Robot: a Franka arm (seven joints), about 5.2 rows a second.
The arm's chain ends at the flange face. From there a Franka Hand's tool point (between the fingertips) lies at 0.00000 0.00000 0.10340 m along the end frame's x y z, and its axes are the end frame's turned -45 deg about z.
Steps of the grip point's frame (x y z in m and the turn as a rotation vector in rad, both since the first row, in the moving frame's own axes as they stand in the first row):
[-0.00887, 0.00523, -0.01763, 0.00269, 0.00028, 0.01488]
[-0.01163, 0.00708, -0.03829, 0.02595, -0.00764, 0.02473]
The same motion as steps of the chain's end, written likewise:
[-0.00240, 0.01019, -0.01763, 0.00210, -0.00170, 0.01488]
[-0.00078, 0.01460, -0.03825, 0.01295, -0.02375, 0.02473]

